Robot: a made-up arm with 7 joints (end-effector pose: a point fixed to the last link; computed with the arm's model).
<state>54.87 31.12 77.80 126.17 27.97 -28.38 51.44</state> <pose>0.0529 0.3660 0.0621 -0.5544 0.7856 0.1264 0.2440</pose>
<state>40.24 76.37 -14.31 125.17 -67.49 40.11 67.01</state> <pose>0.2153 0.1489 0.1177 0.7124 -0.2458 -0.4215 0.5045</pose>
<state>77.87 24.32 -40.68 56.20 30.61 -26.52 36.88</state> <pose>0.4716 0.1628 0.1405 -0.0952 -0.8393 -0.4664 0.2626</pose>
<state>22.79 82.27 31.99 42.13 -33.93 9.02 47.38</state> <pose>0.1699 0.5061 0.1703 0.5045 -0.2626 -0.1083 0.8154</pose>
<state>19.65 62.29 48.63 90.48 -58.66 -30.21 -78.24</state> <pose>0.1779 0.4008 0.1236 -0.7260 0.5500 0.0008 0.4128</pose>
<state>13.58 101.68 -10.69 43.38 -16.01 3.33 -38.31</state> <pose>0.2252 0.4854 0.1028 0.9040 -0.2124 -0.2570 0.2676</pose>
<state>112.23 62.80 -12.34 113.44 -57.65 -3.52 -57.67</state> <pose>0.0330 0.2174 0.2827 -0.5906 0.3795 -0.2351 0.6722</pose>
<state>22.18 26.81 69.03 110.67 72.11 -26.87 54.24</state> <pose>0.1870 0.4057 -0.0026 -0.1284 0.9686 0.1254 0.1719</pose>
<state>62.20 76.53 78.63 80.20 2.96 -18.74 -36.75</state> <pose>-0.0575 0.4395 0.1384 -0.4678 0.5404 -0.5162 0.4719</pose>
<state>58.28 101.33 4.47 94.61 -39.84 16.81 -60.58</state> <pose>0.1323 0.3069 0.2590 -0.8516 0.3346 -0.0687 0.3977</pose>
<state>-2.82 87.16 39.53 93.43 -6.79 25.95 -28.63</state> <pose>0.2222 0.3201 0.1293 0.7946 -0.5580 -0.0458 0.2348</pose>
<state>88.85 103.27 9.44 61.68 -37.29 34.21 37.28</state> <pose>-0.0935 0.3837 0.3025 0.6838 -0.4084 0.3354 0.5032</pose>
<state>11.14 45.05 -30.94 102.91 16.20 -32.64 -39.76</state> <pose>0.3090 0.1722 -0.1859 0.0286 -0.9064 -0.0260 0.4208</pose>
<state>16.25 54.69 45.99 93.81 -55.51 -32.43 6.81</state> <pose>0.1703 0.3708 0.1091 0.7594 -0.4693 -0.4033 0.2014</pose>
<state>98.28 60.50 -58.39 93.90 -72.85 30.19 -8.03</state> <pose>0.2616 0.1495 0.2143 -0.9058 0.3823 0.1665 0.0755</pose>
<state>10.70 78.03 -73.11 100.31 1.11 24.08 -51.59</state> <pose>0.1793 0.2463 -0.2217 0.4658 -0.4265 -0.5237 0.5717</pose>
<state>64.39 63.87 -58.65 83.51 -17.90 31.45 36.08</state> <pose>0.3760 0.2285 0.0875 0.4228 -0.3033 -0.5197 0.6776</pose>
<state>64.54 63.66 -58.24 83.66 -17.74 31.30 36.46</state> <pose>0.3757 0.2278 0.0901 0.4195 -0.3078 -0.5204 0.6771</pose>
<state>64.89 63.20 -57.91 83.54 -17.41 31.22 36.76</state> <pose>0.3761 0.2268 0.0933 0.4153 -0.3137 -0.5197 0.6775</pose>
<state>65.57 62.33 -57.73 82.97 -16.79 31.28 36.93</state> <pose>0.3778 0.2253 0.0972 0.4097 -0.3218 -0.5167 0.6795</pose>
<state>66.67 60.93 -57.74 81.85 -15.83 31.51 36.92</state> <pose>0.3810 0.2229 0.1022 0.4022 -0.3327 -0.5109 0.6830</pose>
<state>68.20 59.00 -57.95 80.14 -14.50 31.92 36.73</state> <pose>0.3857 0.2196 0.1084 0.3928 -0.3462 -0.5023 0.6882</pose>
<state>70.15 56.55 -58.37 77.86 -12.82 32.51 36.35</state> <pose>0.3915 0.2149 0.1158 0.3814 -0.3616 -0.4913 0.6946</pose>
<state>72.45 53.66 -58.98 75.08 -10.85 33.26 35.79</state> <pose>0.3983 0.2087 0.1245 0.3685 -0.3782 -0.4783 0.7016</pose>
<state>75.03 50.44 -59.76 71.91 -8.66 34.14 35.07</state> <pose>0.4052 0.2009 0.1343 0.3550 -0.3951 -0.4642 0.7088</pose>
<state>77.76 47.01 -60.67 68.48 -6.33 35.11 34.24</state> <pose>0.4120 0.1917 0.1449 0.3412 -0.4110 -0.4499 0.7157</pose>
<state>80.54 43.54 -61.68 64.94 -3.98 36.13 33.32</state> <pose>0.4179 0.1813 0.1560 0.3285 -0.4253 -0.4357 0.7220</pose>
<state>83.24 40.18 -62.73 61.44 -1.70 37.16 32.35</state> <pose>0.4227 0.1704 0.1670 0.3176 -0.4374 -0.4222 0.7277</pose>
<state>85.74 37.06 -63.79 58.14 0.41 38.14 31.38</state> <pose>0.4263 0.1595 0.1774 0.3090 -0.4470 -0.4099 0.7325</pose>
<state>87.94 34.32 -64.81 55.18 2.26 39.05 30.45</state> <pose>0.4287 0.1493 0.1865 0.3032 -0.4541 -0.3991 0.7366</pose>
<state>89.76 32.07 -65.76 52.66 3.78 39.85 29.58</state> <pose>0.4303 0.1407 0.1939 0.3003 -0.4587 -0.3896 0.7400</pose>
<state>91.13 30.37 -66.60 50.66 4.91 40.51 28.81</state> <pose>0.4313 0.1340 0.1992 0.3000 -0.4609 -0.3818 0.7429</pose>
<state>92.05 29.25 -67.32 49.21 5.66 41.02 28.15</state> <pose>0.4321 0.1296 0.2022 0.3021 -0.4610 -0.3755 0.7452</pose>
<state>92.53 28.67 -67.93 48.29 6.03 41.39 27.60</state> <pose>0.4329 0.1272 0.2030 0.3061 -0.4591 -0.3709 0.7470</pose>
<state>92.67 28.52 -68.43 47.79 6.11 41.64 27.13</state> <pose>0.4337 0.1266 0.2021 0.3114 -0.4559 -0.3675 0.7484</pose>
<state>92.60 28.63 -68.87 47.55 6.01 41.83 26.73</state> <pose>0.4346 0.1270 0.2001 0.3174 -0.4518 -0.3650 0.7496</pose>
